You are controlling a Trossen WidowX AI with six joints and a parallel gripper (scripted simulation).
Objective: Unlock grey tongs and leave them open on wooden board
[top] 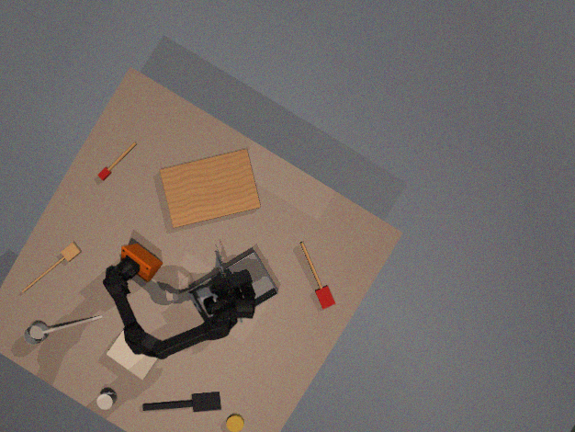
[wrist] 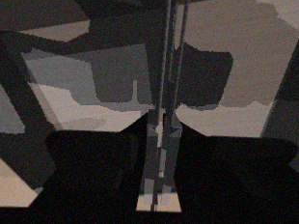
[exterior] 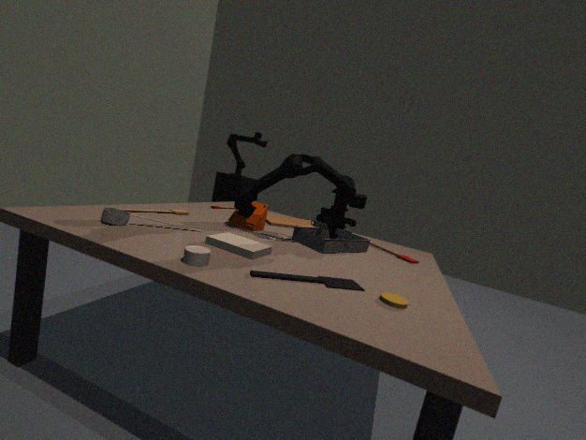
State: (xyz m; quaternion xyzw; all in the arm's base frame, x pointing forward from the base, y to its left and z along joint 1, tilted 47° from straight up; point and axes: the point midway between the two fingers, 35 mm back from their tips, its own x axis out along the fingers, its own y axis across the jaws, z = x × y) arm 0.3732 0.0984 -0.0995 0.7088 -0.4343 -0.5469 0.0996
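Now: the roasting tin right at my gripper tip. The rest, counted from my gripper tip: black spatula: 49 cm to the right, 13 cm ahead, 3 cm below; then white block: 46 cm to the right, 16 cm behind, 2 cm below; then wooden board: 33 cm behind, 26 cm to the left, 2 cm below.
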